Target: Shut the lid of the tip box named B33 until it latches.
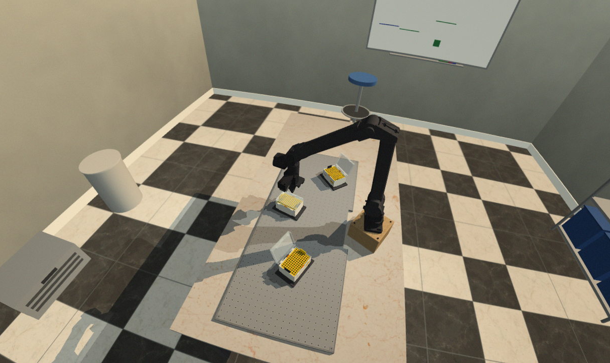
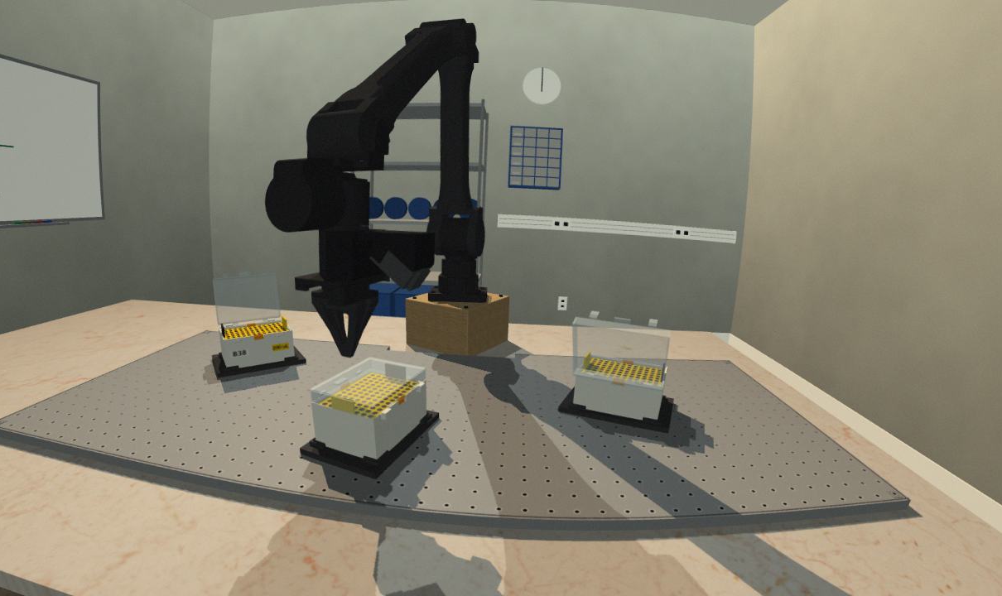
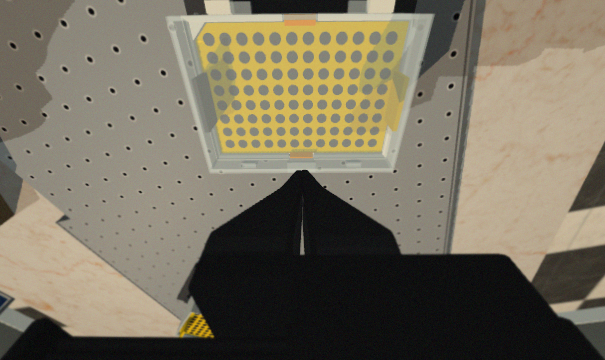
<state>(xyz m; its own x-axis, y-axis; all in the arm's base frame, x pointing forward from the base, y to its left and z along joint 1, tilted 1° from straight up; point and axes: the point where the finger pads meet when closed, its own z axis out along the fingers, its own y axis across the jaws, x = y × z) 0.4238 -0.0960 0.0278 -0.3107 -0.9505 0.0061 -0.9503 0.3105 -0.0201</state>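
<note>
My hand is 1 cm short of the tip box lid, 3 cm to the right of it and 4 cm above it. Also, from my hand: tip box: 21 cm behind, 26 cm to the right, 4 cm below.
</note>
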